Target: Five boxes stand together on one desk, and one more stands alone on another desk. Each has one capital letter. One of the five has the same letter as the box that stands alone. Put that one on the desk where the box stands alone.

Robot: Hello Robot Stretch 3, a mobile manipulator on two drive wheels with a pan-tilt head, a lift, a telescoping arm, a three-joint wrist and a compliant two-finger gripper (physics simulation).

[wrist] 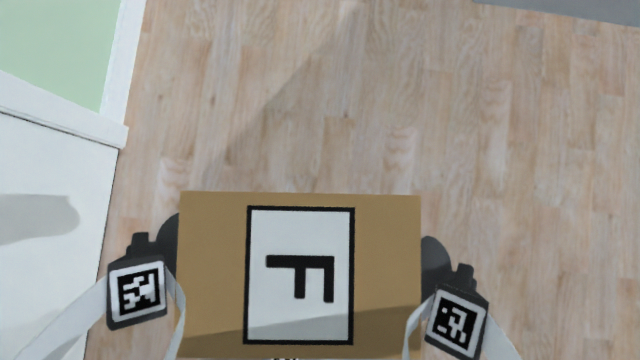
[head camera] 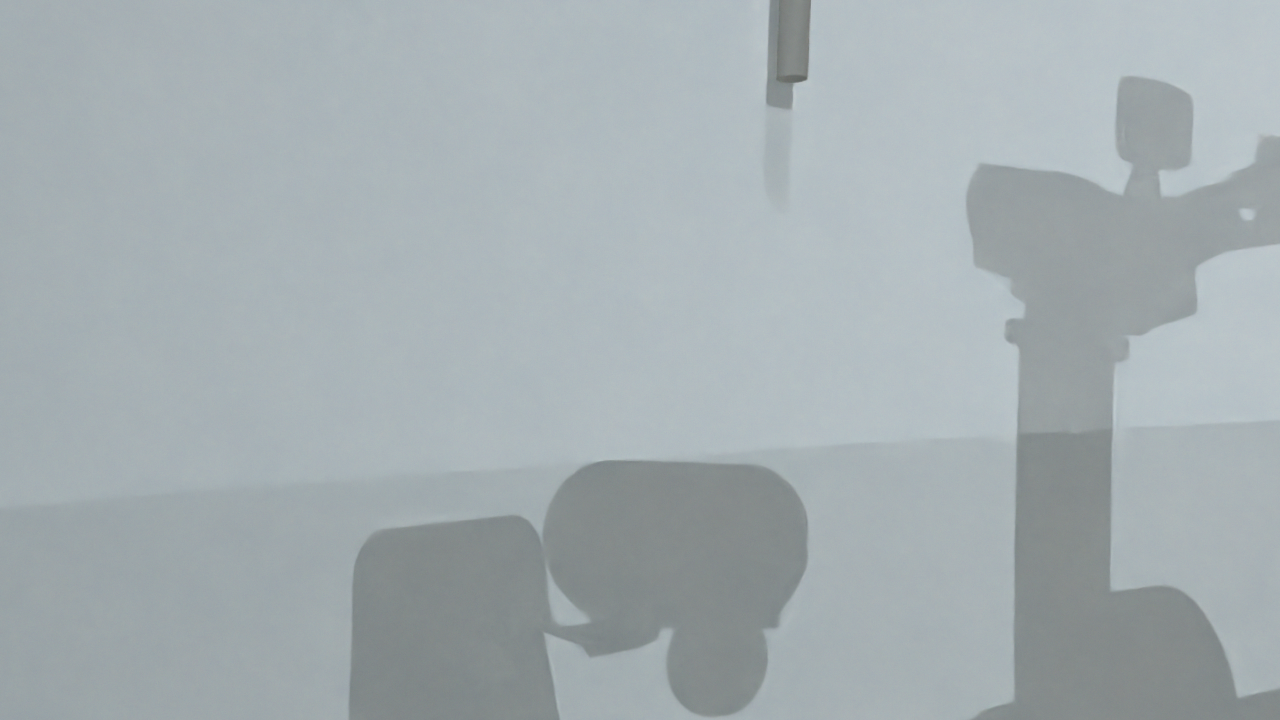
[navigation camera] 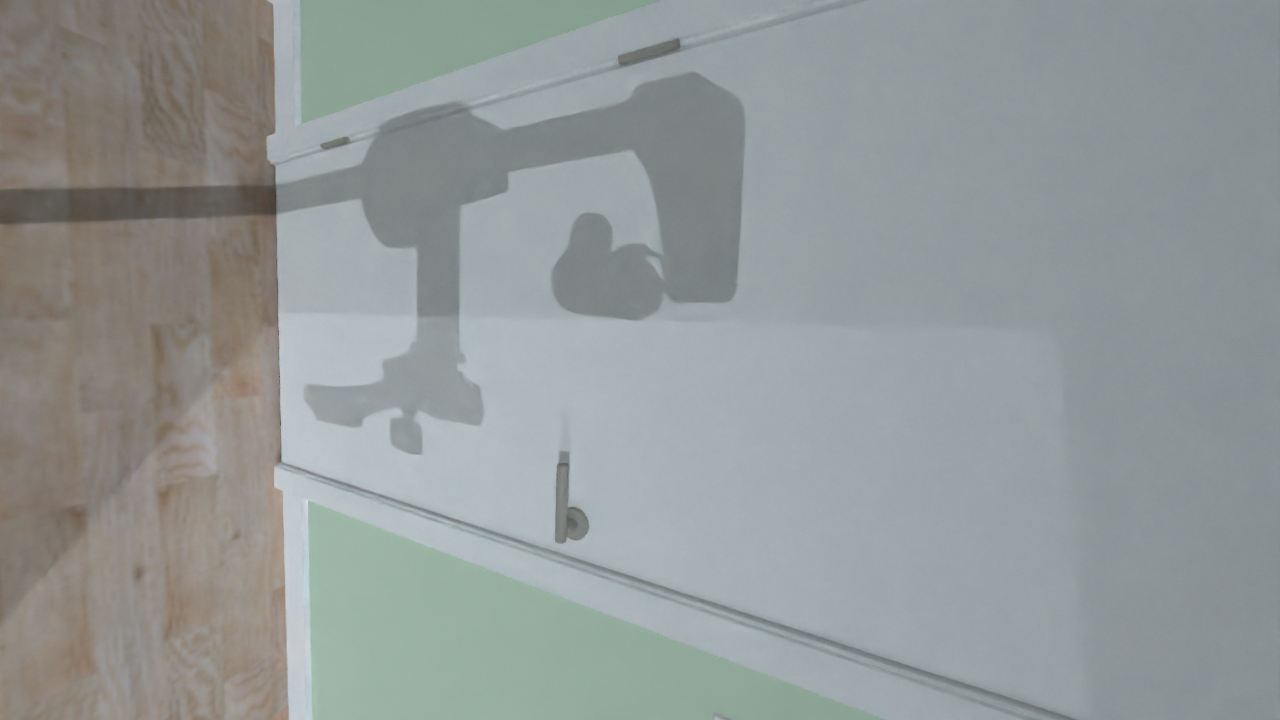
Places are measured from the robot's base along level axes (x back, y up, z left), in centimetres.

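Pixels of known places: gripper, between the fingertips: (wrist: 305, 254).
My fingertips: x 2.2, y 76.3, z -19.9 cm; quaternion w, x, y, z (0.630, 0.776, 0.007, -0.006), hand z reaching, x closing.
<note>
Ahead of a thing's pixels: the offset from my fingertips to its middle. "pt": to the spot under its first point. Level surfaces: height alone.
A brown box with a black capital F on a white, black-edged label @(pt dx +0.1, dy +5.5, dz +1.6 cm) (wrist: 300, 320) shows at the bottom middle of the wrist view, above the floor. The letter appears turned sideways. My gripper (wrist: 305, 254) is shut on this box, with one dark fingertip pressed to its left side and one to its right side. The box that stands alone, the other boxes and their desk do not show in these views.
A white door (head camera: 358, 268) (navigation camera: 805, 402) (wrist: 45, 240) stands close by, with a metal handle @(pt dx -50.0, dy +16.7, dz +2.9 cm) (head camera: 793, 40) (navigation camera: 562, 503) and the robot's shadow on it. Green wall (navigation camera: 501, 617) (wrist: 55, 45) flanks it. Wooden floor @(dy -76.3 cm) (navigation camera: 134, 358) (wrist: 350, 100) lies below. A grey surface (wrist: 575, 9) shows at the wrist view's top right.
</note>
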